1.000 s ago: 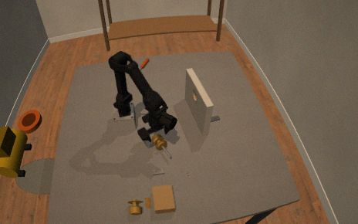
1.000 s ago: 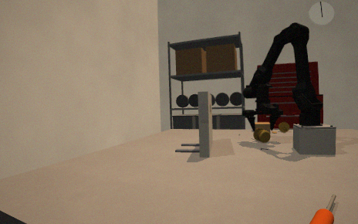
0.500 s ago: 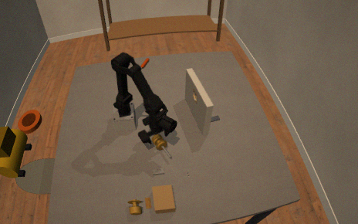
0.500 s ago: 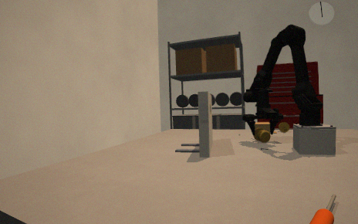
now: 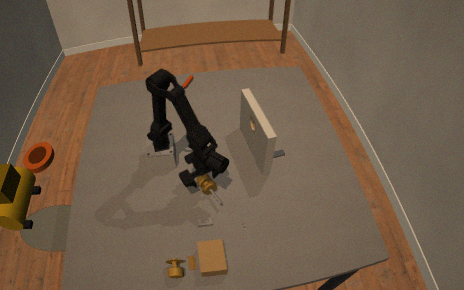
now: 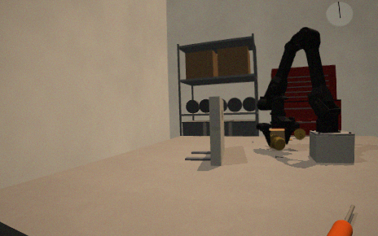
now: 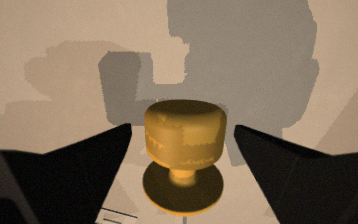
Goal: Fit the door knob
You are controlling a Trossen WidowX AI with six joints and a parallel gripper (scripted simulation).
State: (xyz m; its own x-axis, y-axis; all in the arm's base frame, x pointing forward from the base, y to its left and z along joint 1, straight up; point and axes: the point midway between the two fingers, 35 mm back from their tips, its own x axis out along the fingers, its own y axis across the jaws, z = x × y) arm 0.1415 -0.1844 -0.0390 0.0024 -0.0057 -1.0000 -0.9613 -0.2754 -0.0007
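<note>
The wood door panel lies 260 mm ahead of my hand, 130 mm to the left of it and 80 mm above it. Also, from my hand: tan block 330 mm to the right, 60 mm behind, 30 mm below; then orange-handled tool 670 mm to the left, 40 mm below, 40 mm ahead.
</note>
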